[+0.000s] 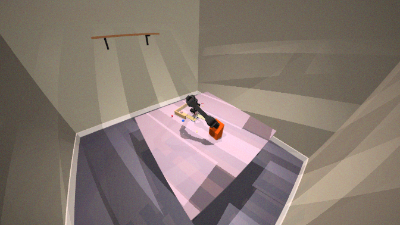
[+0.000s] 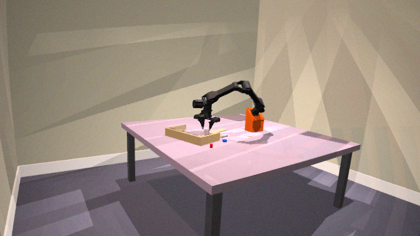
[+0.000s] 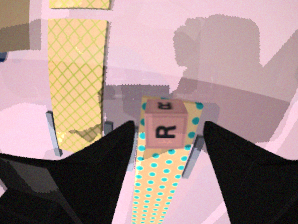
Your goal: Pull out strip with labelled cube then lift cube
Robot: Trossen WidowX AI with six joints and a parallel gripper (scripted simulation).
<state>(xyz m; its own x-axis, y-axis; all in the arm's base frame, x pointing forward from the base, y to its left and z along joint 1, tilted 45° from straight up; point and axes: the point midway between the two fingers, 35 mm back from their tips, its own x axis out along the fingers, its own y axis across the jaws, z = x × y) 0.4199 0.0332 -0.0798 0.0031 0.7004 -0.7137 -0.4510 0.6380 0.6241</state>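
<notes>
Now: the yellow cross-hatched strip 30 mm behind my gripper tip, 80 mm to the left of it and 30 mm below it. Also, from my gripper tip: red cube: 140 mm ahead, 270 mm to the left, 20 mm below; then blue cube: 20 mm behind, 200 mm to the left, 30 mm below.
</notes>
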